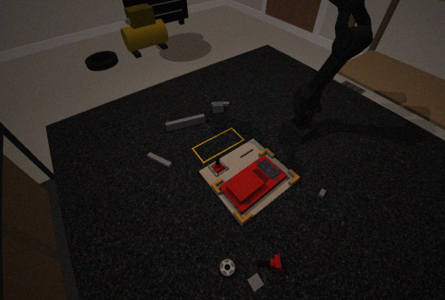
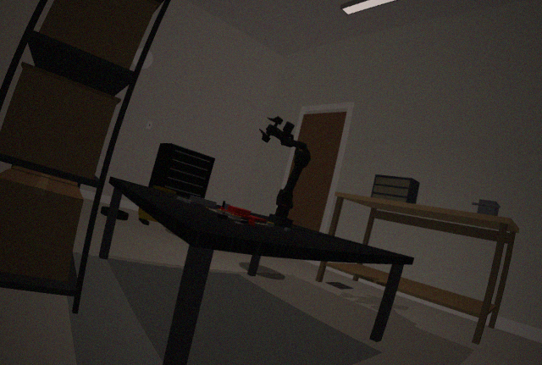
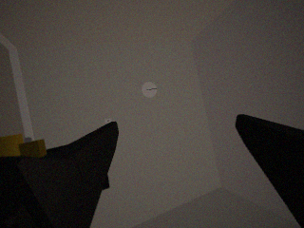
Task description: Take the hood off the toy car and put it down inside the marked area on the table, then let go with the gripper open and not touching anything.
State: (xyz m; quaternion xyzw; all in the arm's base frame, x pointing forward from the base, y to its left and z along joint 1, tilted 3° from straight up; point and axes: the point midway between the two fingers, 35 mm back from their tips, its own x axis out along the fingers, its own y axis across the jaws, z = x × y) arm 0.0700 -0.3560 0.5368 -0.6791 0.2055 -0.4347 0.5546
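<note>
The hood is 580 mm below my gripper tip, 490 mm to the left of it and 240 mm ahead of it. Also, from my gripper tip: long grey bar (600 mm below, 310 mm ahead, 120 mm to the left); short grey bar (610 mm below, 450 mm ahead, 250 mm to the left).
</note>
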